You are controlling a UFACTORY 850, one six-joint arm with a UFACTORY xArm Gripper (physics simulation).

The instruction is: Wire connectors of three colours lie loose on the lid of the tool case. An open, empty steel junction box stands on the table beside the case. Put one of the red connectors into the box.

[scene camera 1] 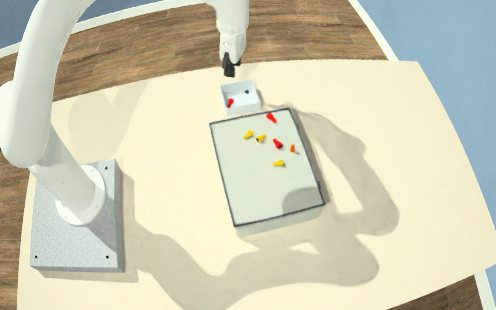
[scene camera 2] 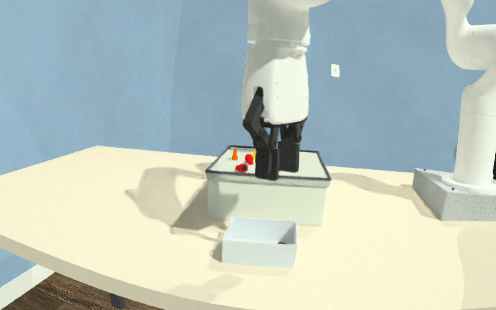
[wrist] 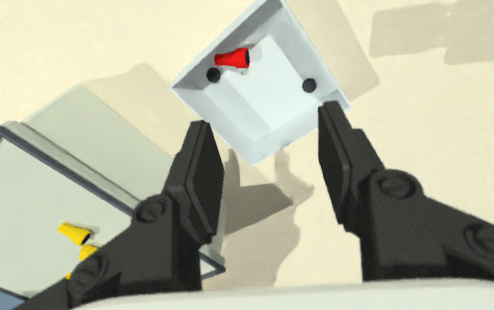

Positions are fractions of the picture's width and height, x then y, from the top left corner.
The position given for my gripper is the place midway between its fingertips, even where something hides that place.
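Scene camera 1 shows my gripper (scene camera 1: 0.47,0.23), a steel junction box (scene camera 1: 0.50,0.32) and a tool case (scene camera 1: 0.53,0.64). Visible in scene camera 2: my gripper (scene camera 2: 0.56,0.57), the steel junction box (scene camera 2: 0.51,0.78), the tool case (scene camera 2: 0.61,0.63). In the wrist view I see my gripper (wrist: 0.54,0.45), the steel junction box (wrist: 0.52,0.36) and the tool case (wrist: 0.16,0.52).
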